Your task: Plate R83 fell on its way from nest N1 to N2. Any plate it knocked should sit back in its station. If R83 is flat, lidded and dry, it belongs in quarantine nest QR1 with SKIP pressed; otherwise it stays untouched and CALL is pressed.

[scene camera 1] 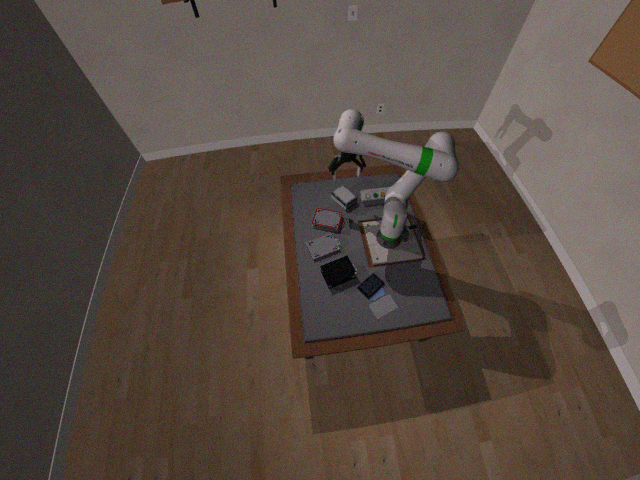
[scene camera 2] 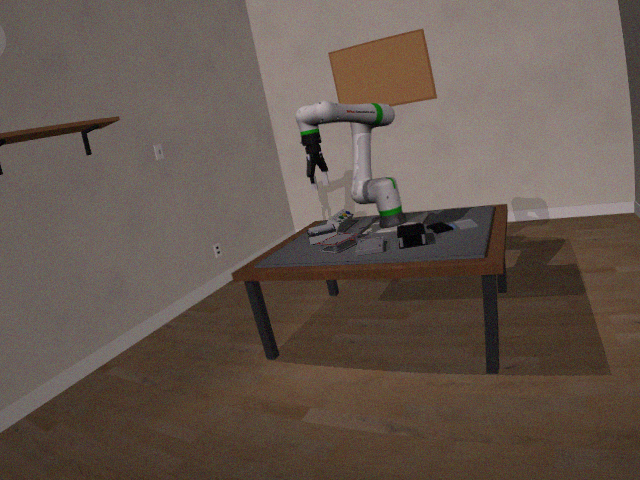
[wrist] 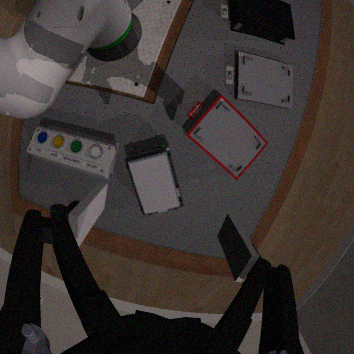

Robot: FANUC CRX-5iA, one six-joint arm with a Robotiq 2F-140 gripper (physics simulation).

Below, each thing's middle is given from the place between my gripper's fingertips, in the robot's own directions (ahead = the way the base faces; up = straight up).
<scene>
I see the red-framed plate (wrist: 228, 137) 24 cm below my hand, 13 cm ahead of it and 8 cm to the left of it.
</scene>
